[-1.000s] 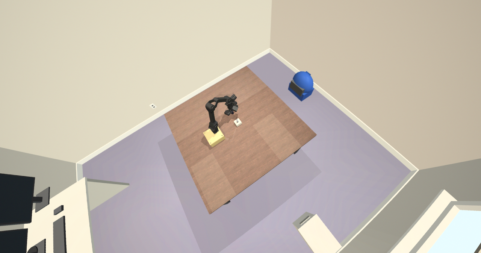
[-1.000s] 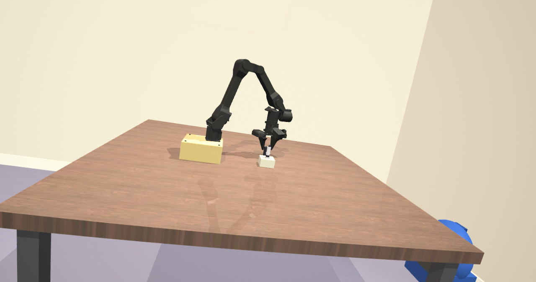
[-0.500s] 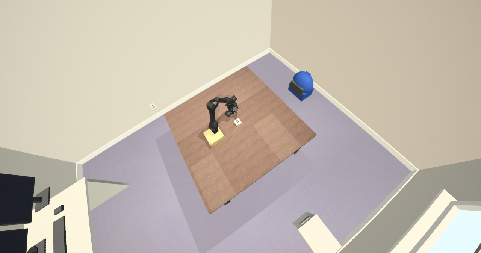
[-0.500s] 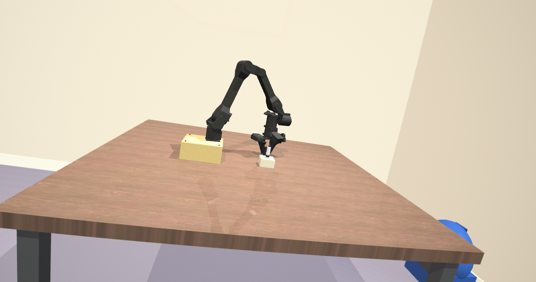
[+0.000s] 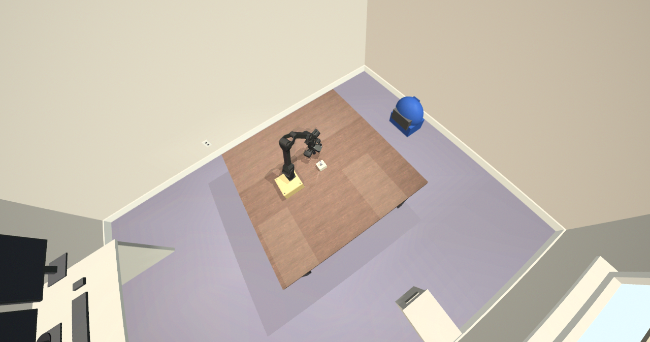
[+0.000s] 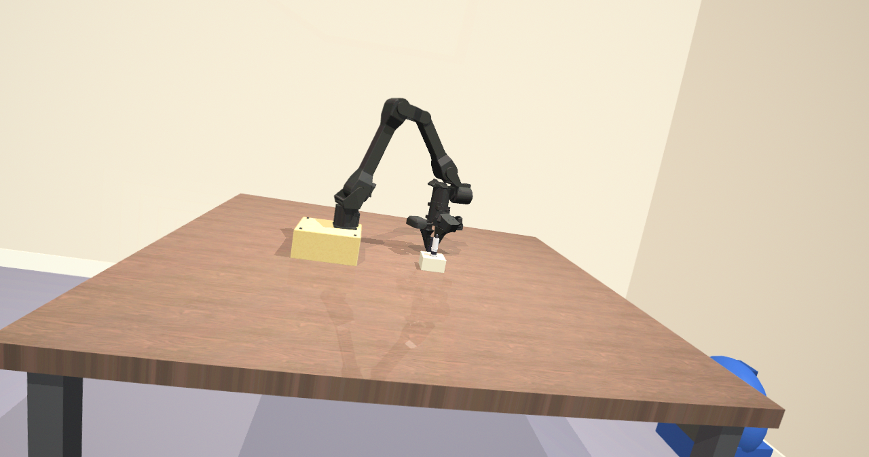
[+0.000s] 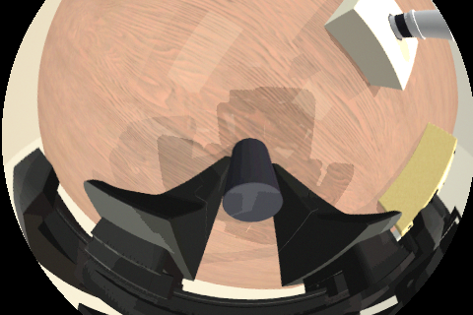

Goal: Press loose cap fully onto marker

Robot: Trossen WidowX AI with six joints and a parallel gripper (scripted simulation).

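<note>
Now: the holder block 15 cm to the right of my gripper tip and 4 cm behind it. From my gripper tip the other things lie so: dark cap 1 cm above.
</note>
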